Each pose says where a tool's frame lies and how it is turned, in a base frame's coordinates. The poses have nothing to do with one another.
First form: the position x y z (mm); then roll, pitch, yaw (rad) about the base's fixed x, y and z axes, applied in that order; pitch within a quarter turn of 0, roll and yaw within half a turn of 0.
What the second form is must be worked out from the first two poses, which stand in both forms.
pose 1, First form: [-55.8 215.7 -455.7 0.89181 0.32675 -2.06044]
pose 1, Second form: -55.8 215.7 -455.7; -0.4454 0.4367 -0.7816; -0.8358 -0.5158 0.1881; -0.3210 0.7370 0.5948
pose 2, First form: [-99.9 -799.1 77.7 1.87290 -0.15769 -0.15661]
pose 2, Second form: -99.9 -799.1 77.7; 0.9755 -0.1945 -0.1028; -0.1540 -0.2705 -0.9503; 0.1570 0.9429 -0.2938
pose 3, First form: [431.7 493.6 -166.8 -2.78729 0.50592 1.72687]
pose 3, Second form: 431.7 493.6 -166.8; -0.1360 0.9526 -0.2721; 0.8641 -0.0203 -0.5029; -0.4846 -0.3035 -0.8204
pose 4, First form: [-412.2 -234.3 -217.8 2.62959 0.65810 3.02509]
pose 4, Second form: -412.2 -234.3 -217.8; -0.7858 -0.1963 0.5865; 0.0920 0.9007 0.4246; -0.6116 0.3876 -0.6897
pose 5, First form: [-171.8 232.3 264.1 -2.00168 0.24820 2.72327]
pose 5, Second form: -171.8 232.3 264.1; -0.8858 0.3736 -0.2753; 0.3938 0.2910 -0.8719; -0.2457 -0.8808 -0.4049
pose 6, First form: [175.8 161.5 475.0 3.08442 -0.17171 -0.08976]
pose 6, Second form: 175.8 161.5 475.0; 0.9813 -0.0992 0.1648; -0.0883 -0.9935 -0.0722; 0.1709 0.0563 -0.9837
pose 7, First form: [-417.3 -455.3 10.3 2.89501 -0.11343 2.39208]
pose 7, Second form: -417.3 -455.3 10.3; -0.7273 0.6809 0.0859; 0.6769 0.6911 0.2535; 0.1132 0.2425 -0.9635
